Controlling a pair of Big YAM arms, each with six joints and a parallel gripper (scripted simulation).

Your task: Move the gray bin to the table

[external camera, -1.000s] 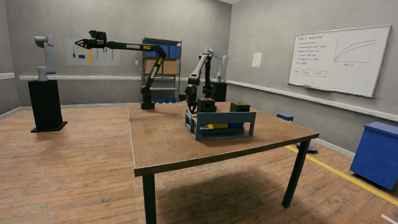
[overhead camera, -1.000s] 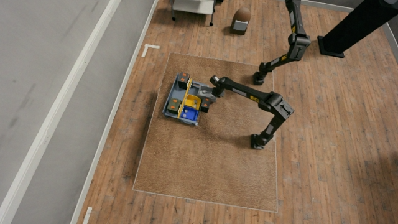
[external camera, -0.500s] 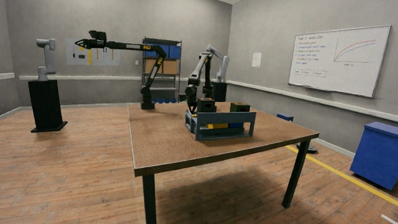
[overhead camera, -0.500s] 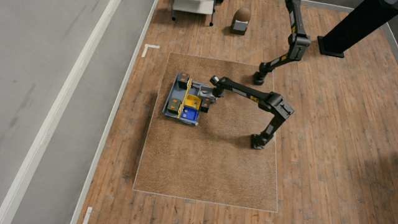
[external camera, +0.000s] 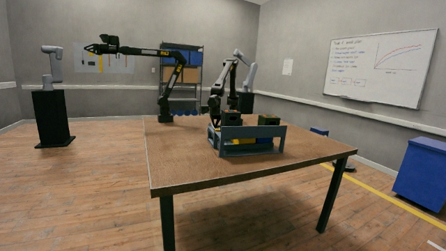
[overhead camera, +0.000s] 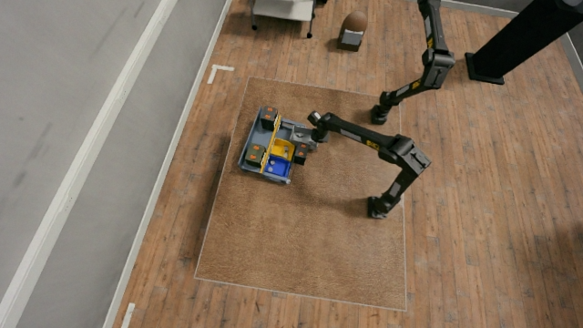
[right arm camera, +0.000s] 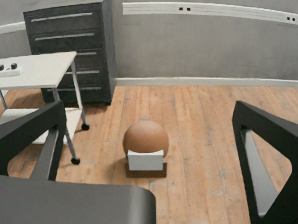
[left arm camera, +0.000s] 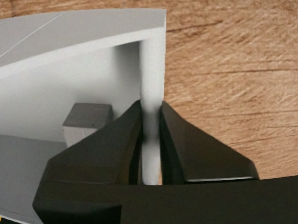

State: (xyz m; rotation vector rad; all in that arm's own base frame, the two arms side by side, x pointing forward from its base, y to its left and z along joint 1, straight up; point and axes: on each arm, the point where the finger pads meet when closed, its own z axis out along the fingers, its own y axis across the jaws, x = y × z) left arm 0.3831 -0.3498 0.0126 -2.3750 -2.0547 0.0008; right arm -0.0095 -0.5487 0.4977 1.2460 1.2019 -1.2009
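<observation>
Now: the gray open bin 80 mm ahead of my left hand and 10 mm to the right of it. The rest, counted from my left hand: blue-gray shelf: 250 mm ahead, 90 mm to the left, 10 mm above; then yellow bin: 220 mm ahead, 90 mm to the left, 10 mm below; then blue bin: 240 mm ahead, 200 mm to the left, 10 mm below.
</observation>
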